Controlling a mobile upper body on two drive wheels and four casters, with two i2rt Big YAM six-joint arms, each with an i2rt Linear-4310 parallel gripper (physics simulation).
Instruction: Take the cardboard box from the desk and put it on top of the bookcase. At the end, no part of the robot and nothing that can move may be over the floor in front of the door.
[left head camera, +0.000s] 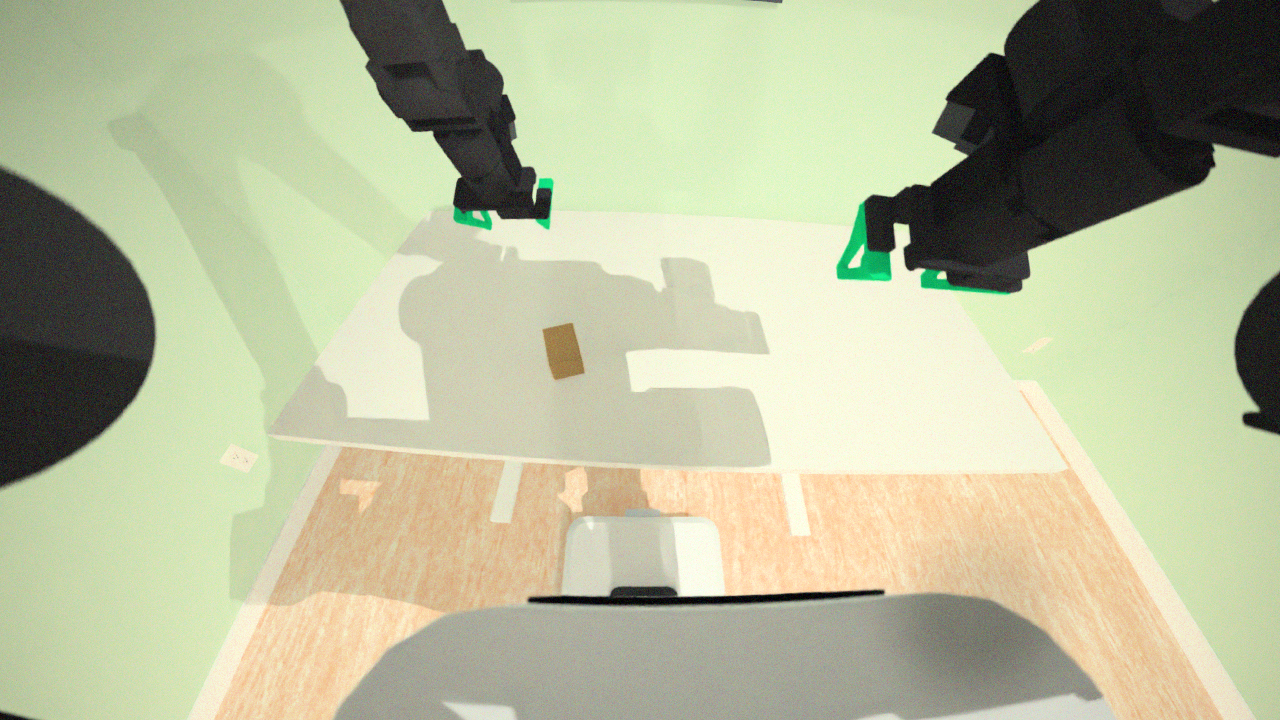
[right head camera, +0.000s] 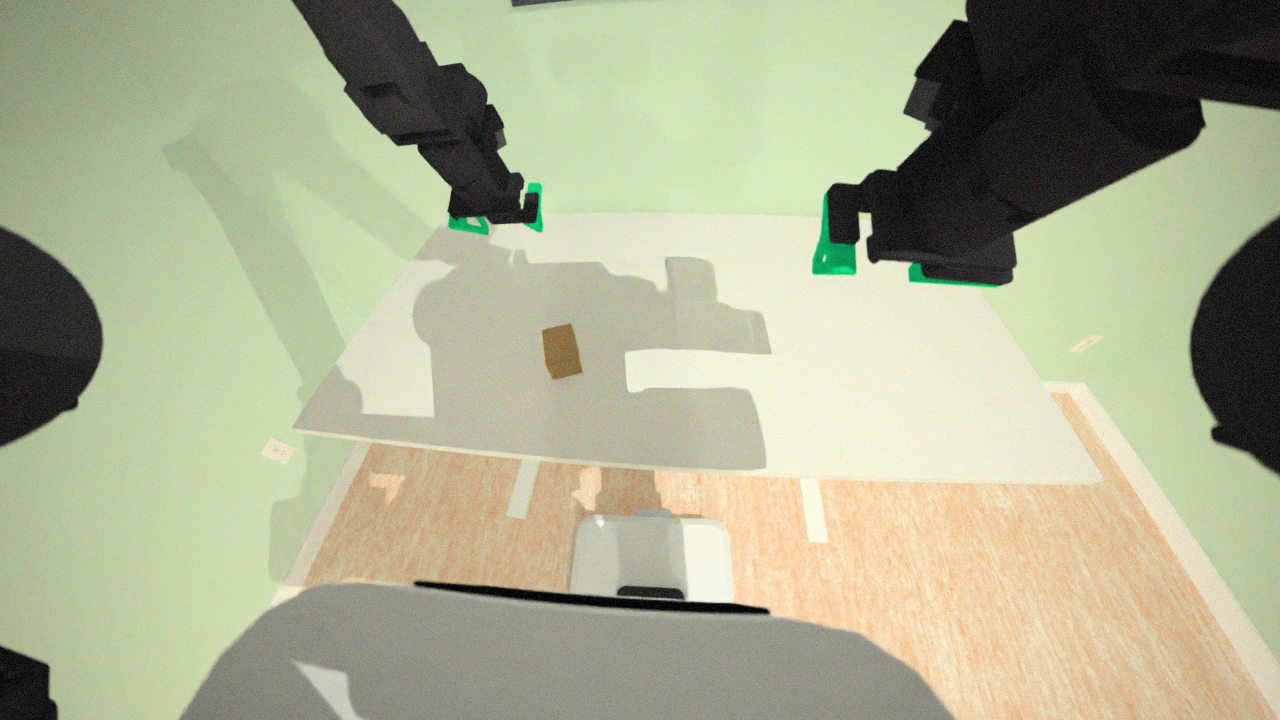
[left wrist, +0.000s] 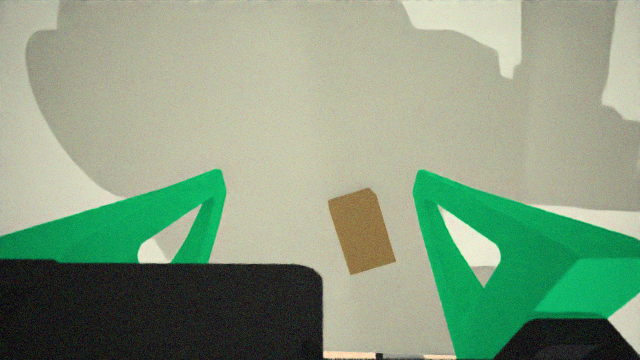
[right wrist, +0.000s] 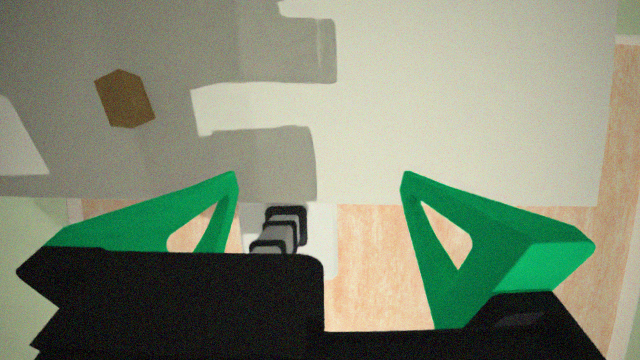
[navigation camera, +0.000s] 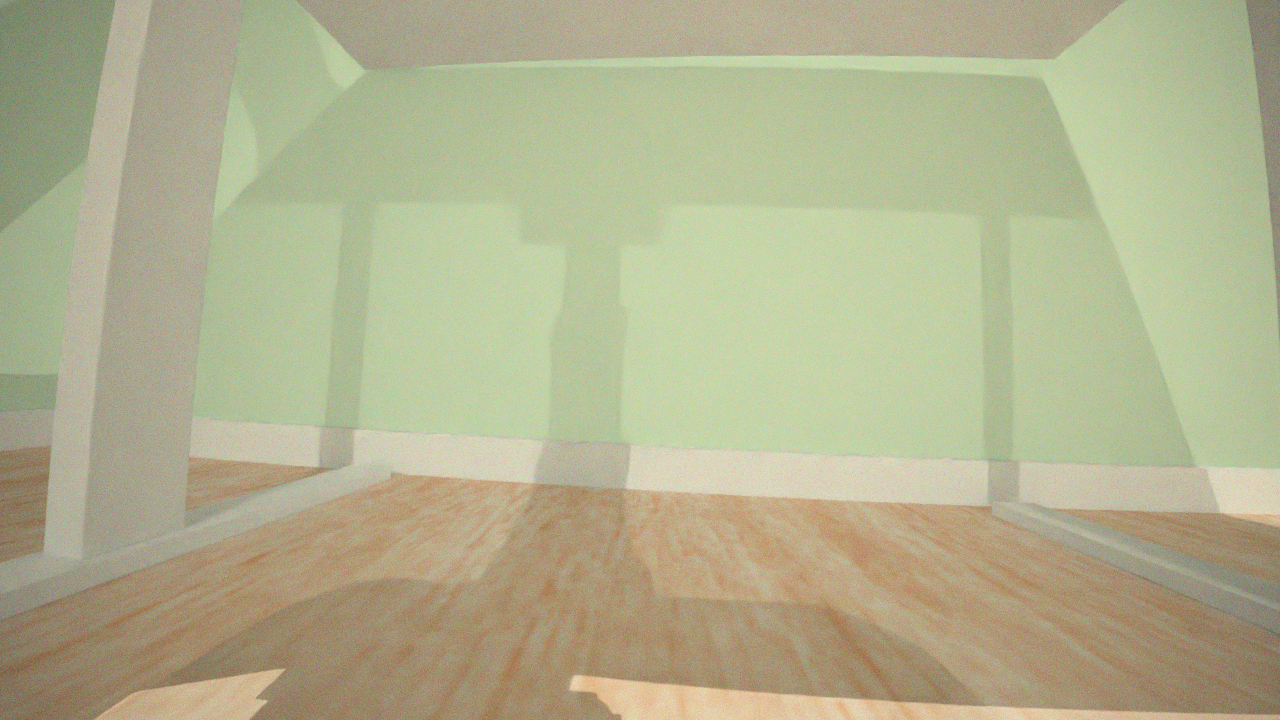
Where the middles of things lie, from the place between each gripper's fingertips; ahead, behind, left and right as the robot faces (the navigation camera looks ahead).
Scene:
My left hand is 21 cm above the brown cardboard box (left head camera: 564, 357), 10 cm past it and 5 cm to the left of it.
The brown cardboard box is 39 cm to the left of my right hand, 31 cm below it and 13 cm ahead of it.

